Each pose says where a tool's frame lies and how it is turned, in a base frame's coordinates. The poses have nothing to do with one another.
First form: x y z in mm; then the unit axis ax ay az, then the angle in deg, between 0 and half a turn.
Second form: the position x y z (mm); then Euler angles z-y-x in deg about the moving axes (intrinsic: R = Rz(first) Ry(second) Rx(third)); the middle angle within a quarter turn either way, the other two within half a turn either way. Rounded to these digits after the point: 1 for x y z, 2 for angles.
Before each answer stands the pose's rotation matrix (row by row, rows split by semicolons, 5 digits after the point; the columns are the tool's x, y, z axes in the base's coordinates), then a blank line. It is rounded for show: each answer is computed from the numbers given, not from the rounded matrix.
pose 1, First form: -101.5 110.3 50.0 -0.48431 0.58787 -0.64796 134.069
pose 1, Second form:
-0.29783 -0.01717 0.95446; -0.94830 -0.10957 -0.29787; 0.10969 -0.99383 0.01635

-101.5 110.3 50.0 -107.44 -6.30 -89.06
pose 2, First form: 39.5 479.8 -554.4 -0.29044 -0.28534 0.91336 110.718
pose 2, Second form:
-0.23957 -0.74210 -0.62601; 0.96649 -0.24355 -0.08116; -0.09223 -0.62447 0.77558

39.5 479.8 -554.4 103.92 5.29 -38.84
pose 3, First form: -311.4 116.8 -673.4 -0.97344 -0.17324 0.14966 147.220
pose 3, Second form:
0.90353 0.22940 -0.36197; 0.39145 -0.78551 0.47931; -0.17438 -0.57476 -0.79953

-311.4 116.8 -673.4 23.42 10.04 -144.29
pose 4, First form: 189.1 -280.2 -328.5 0.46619 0.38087 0.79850 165.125
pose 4, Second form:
-0.53910 0.14418 0.82981; 0.55415 -0.68122 0.47838; 0.63426 0.71774 0.28735

189.1 -280.2 -328.5 134.21 -39.37 68.18
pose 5, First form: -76.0 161.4 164.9 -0.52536 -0.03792 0.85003 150.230
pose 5, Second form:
-0.35244 -0.38484 -0.85304; 0.45927 -0.86534 0.20064; -0.81539 -0.32107 0.48173

-76.0 161.4 164.9 127.50 54.63 -33.68
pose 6, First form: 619.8 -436.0 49.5 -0.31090 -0.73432 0.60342 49.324
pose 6, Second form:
0.68544 -0.37814 -0.62224; 0.53714 0.83955 0.08149; 0.49159 -0.39009 0.77857

619.8 -436.0 49.5 38.08 -29.44 -26.61
